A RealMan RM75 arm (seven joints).
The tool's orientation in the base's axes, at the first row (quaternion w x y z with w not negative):
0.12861, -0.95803, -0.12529, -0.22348
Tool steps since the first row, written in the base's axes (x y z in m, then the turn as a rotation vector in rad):
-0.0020, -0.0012, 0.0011, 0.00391, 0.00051, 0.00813
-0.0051, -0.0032, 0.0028, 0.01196, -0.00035, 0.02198
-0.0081, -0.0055, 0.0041, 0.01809, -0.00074, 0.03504
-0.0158, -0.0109, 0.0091, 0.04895, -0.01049, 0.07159
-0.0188, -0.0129, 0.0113, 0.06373, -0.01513, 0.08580
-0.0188, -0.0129, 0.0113, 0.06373, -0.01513, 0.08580
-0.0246, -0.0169, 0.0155, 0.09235, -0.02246, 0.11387
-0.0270, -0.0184, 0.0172, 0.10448, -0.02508, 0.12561
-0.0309, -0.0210, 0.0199, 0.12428, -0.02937, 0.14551
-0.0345, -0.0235, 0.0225, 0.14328, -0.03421, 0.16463
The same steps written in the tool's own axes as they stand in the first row. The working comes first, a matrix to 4 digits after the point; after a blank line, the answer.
The tool's axes in the first row as the columns of a matrix, in the base's axes (used below as rounded here):
0.8687, 0.2975, 0.3960
0.1826, -0.9355, 0.3024
0.4604, -0.1904, -0.8670

-0.0015, 0.0003, -0.0021, 0.00723, -0.00086, -0.00535
-0.0037, 0.0009, -0.0054, 0.02045, -0.00030, -0.01443
-0.0062, 0.0020, -0.0084, 0.03171, -0.00060, -0.02344
-0.0115, 0.0038, -0.0174, 0.07357, 0.01075, -0.04586
-0.0135, 0.0043, -0.0211, 0.09210, 0.01678, -0.05373
-0.0135, 0.0043, -0.0211, 0.09210, 0.01678, -0.05373
-0.0173, 0.0055, -0.0283, 0.12855, 0.02680, -0.06895
-0.0189, 0.0059, -0.0312, 0.14401, 0.03063, -0.07511
-0.0215, 0.0067, -0.0358, 0.16959, 0.03674, -0.08582
-0.0239, 0.0074, -0.0403, 0.19402, 0.04328, -0.09634

